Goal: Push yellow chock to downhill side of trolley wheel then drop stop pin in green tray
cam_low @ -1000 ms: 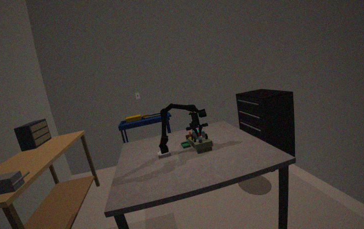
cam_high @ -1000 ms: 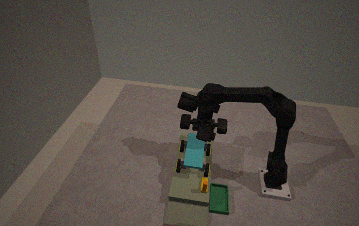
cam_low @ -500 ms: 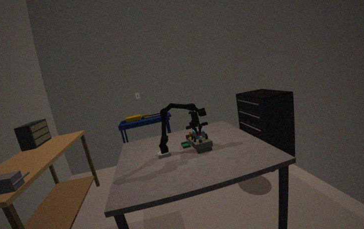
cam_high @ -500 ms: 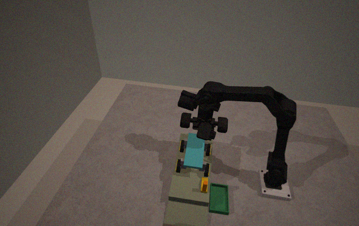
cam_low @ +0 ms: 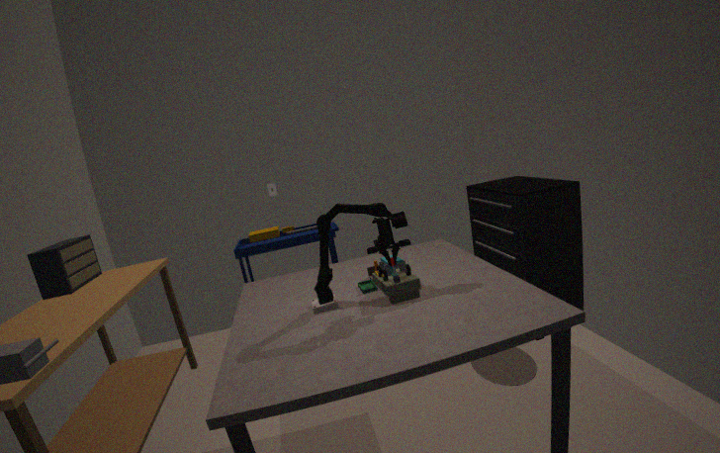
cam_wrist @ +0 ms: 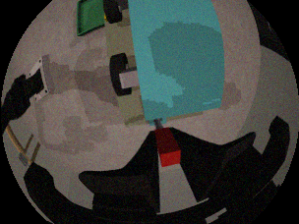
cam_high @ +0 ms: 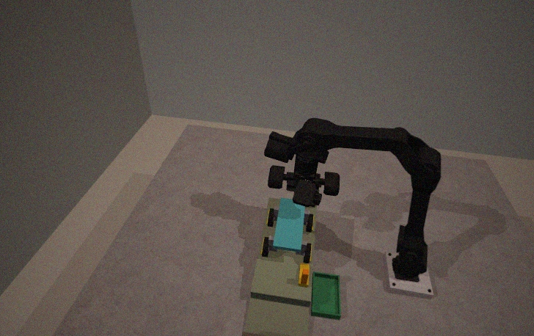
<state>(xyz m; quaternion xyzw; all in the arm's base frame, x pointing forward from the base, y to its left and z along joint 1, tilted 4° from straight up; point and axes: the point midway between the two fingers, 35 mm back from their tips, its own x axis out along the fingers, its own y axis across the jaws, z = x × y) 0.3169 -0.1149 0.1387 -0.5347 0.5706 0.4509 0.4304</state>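
The green tray lies 9 cm behind my gripper tip, 21 cm to the left of it and 16 cm below it. Round my gripper tip: yellow chock (2 cm behind, 20 cm to the left, 7 cm below); then red-headed stop pin (right at my gripper tip); then trolley (2 cm ahead, 10 cm to the left, 4 cm below).
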